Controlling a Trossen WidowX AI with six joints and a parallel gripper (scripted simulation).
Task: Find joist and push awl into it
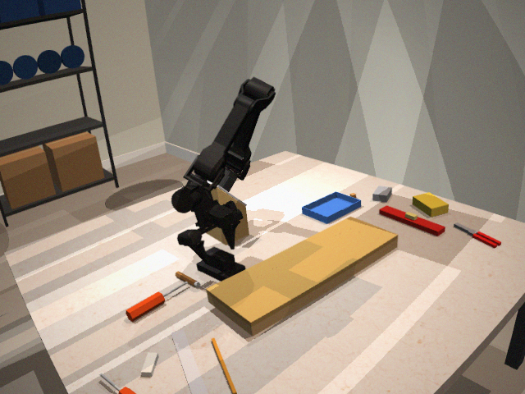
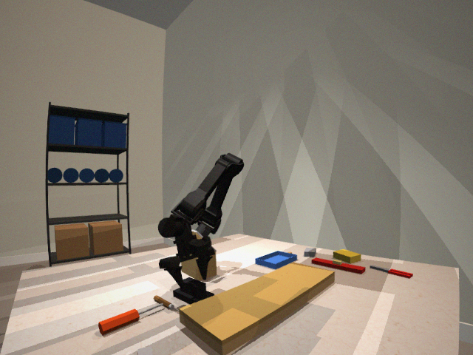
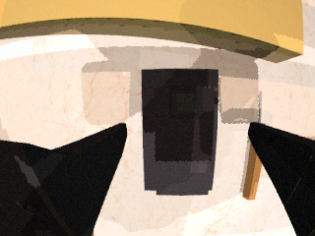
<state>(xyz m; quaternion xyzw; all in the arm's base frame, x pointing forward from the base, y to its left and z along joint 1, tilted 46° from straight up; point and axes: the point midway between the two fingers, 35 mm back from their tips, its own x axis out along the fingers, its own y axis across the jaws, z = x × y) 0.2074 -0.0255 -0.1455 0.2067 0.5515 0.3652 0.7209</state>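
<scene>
My gripper tip is 1 cm above the stud finder. The rest, counted from my gripper tip: pencil 32 cm ahead, 16 cm to the right, 5 cm below; ruler 31 cm ahead, 22 cm to the right, 5 cm below; awl 1 cm ahead, 9 cm to the right, 5 cm below.
</scene>
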